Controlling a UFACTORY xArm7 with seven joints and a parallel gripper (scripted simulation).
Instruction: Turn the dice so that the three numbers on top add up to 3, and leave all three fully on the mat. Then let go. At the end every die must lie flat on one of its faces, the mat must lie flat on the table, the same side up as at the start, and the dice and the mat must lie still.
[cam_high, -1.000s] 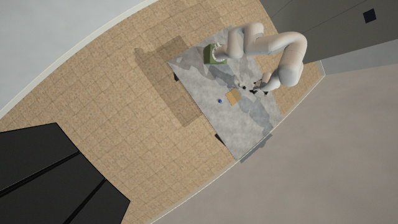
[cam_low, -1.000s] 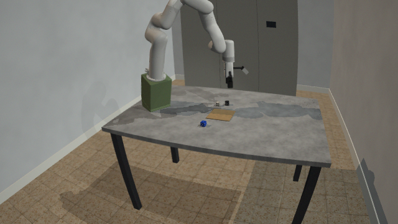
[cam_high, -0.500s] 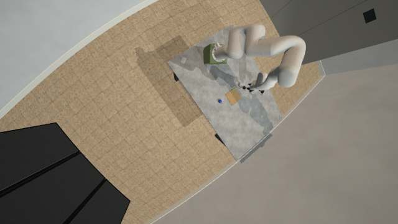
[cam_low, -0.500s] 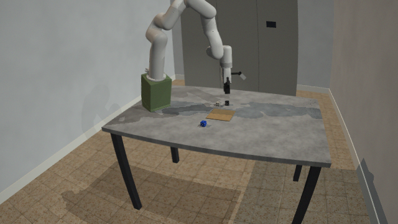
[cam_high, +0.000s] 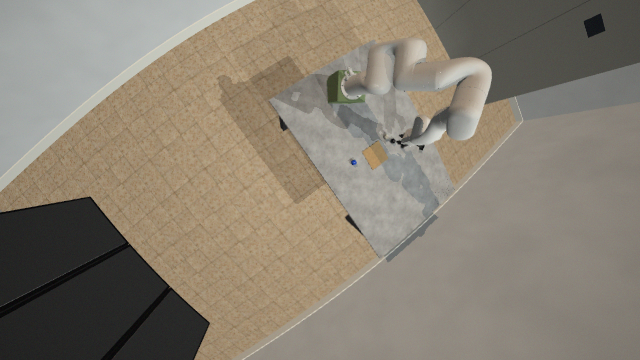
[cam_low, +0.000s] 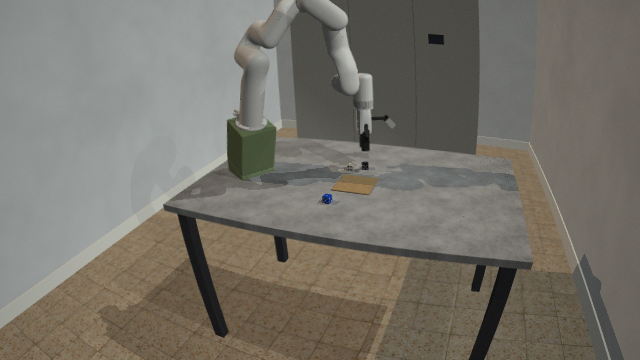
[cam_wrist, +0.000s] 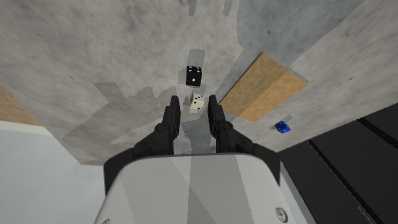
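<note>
Now: hand 90 mm above the black die. From my hand the other things lie so: tan mat: 160 mm to the right, 100 mm below, 10 mm ahead; then white die: 90 mm below, 50 mm behind, 30 mm to the right; then blue die: 310 mm to the right, 90 mm below, 30 mm behind.
</note>
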